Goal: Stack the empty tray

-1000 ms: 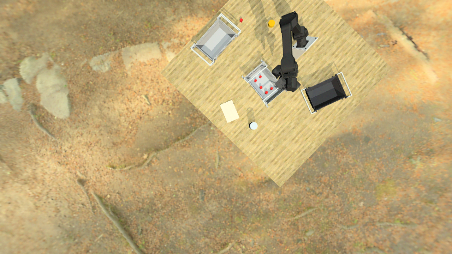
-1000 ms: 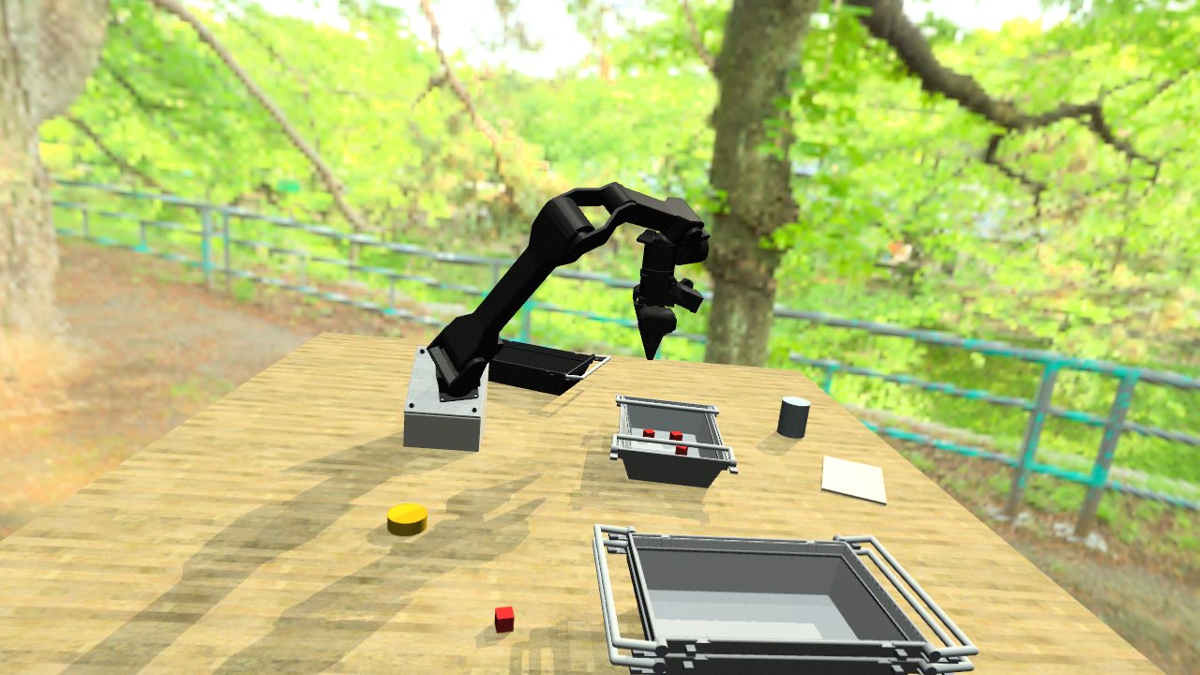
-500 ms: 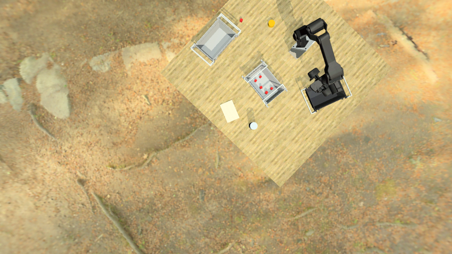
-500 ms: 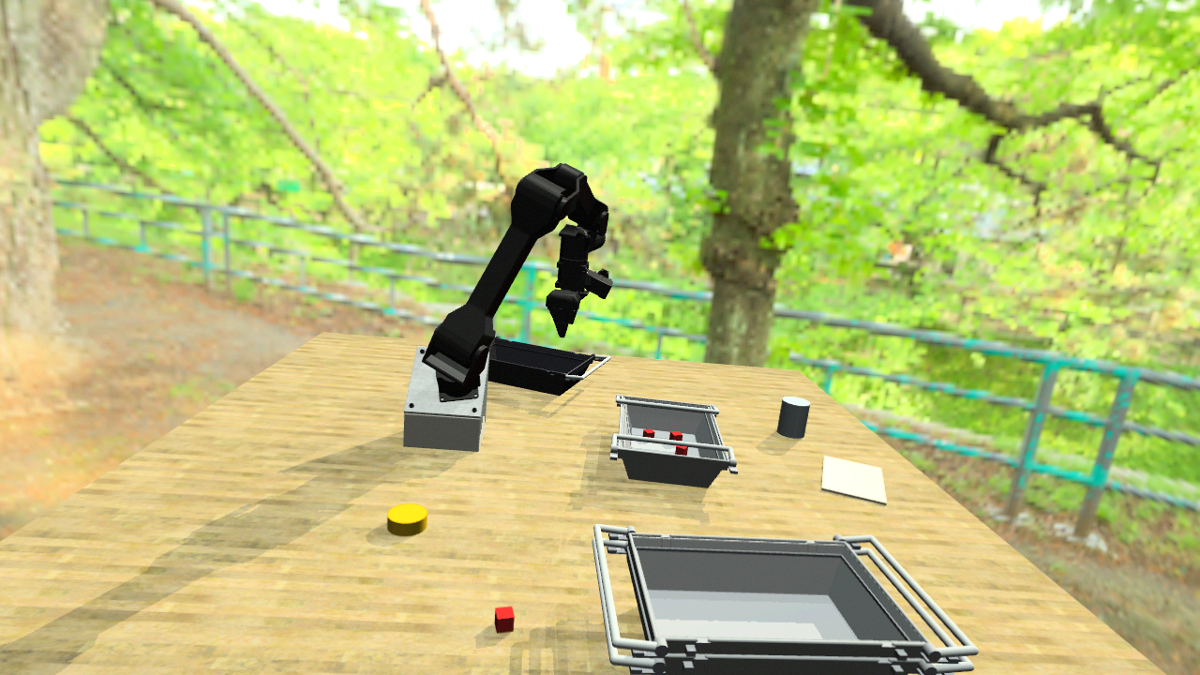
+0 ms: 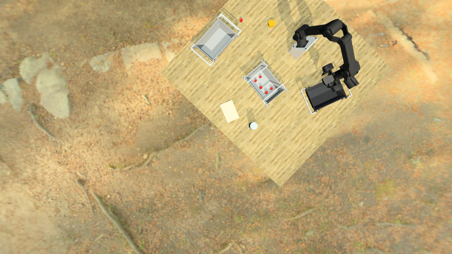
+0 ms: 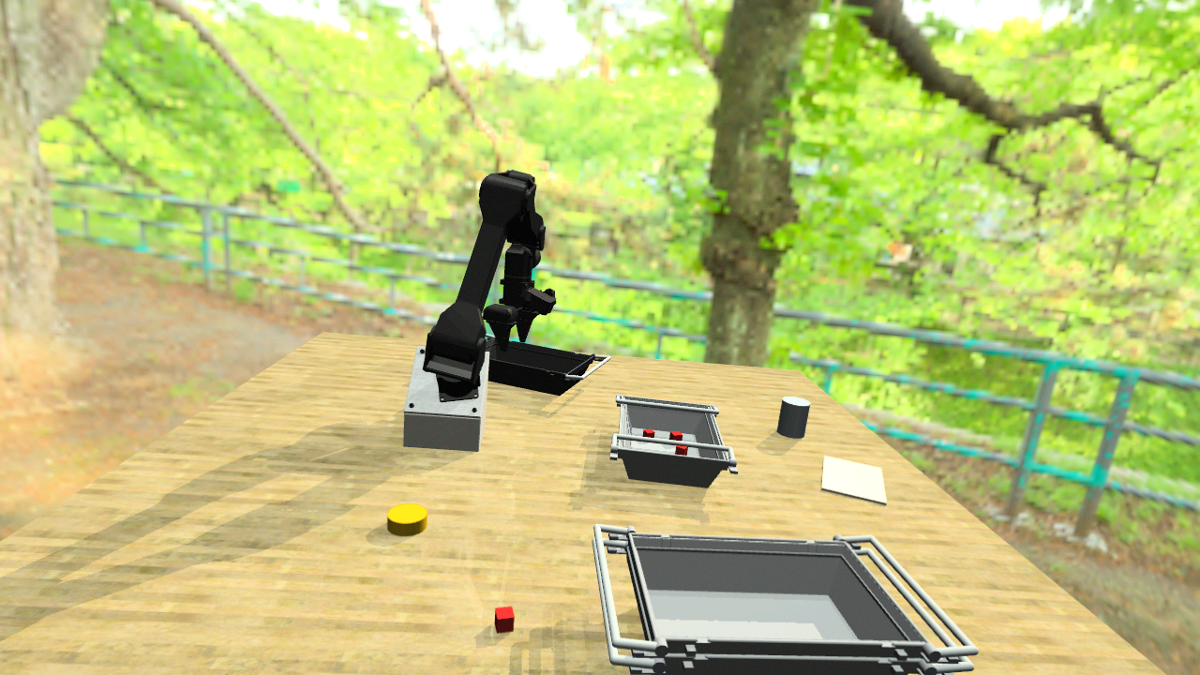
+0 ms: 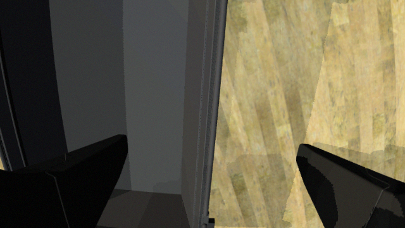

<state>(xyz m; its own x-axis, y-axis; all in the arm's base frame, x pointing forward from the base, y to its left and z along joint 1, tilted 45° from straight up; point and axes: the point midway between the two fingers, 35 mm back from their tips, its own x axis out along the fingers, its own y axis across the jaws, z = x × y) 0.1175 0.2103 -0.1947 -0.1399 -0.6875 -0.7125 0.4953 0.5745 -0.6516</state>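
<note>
Now: the dark tray 7 cm to the left of my gripper tip, 5 cm below it and 4 cm ahead of it. Round my gripper tip: cream card 56 cm ahead, 44 cm to the right, 9 cm below; grey cylinder 55 cm ahead, 23 cm to the right, 6 cm below; yellow disc 56 cm to the right, 17 cm behind, 9 cm below.
</note>
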